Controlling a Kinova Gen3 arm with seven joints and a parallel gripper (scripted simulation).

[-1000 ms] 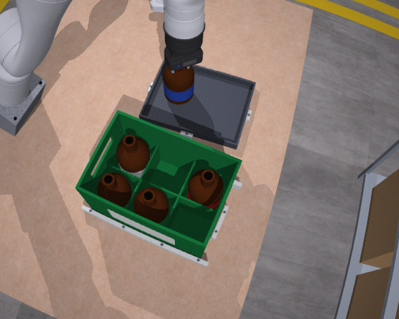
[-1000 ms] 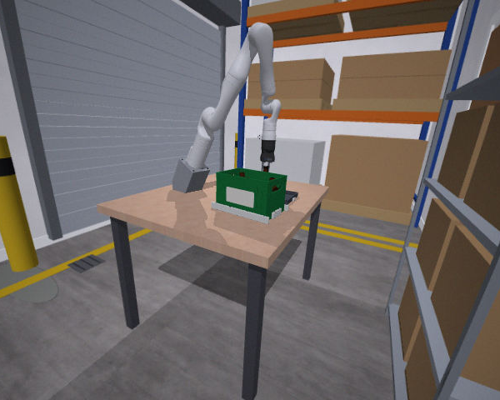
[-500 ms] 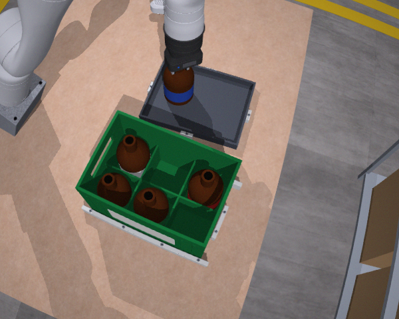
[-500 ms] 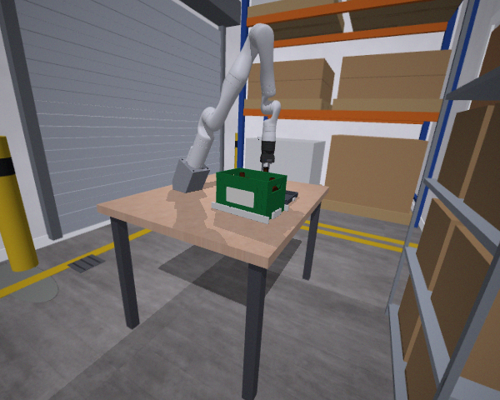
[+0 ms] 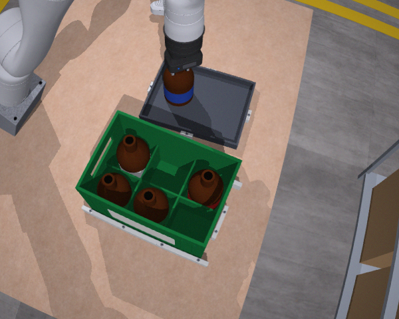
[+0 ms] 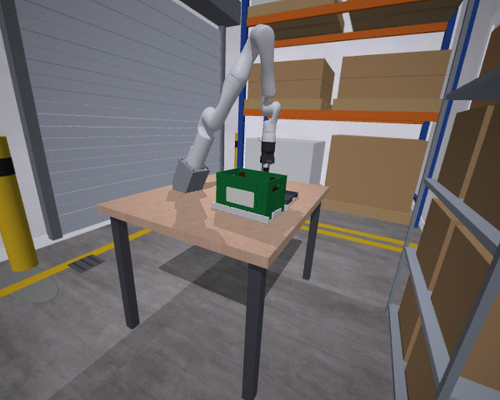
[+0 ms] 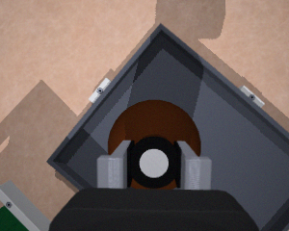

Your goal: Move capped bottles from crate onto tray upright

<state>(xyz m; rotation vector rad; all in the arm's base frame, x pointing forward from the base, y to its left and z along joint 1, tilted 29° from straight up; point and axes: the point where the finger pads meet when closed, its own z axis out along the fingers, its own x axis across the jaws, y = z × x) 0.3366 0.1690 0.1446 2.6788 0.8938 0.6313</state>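
Now: the capped bottle 60 mm below my hand. Also, from my hand: dark grey tray (50 mm ahead, 130 mm below); green crate (30 mm ahead, 270 mm to the right, 60 mm below).
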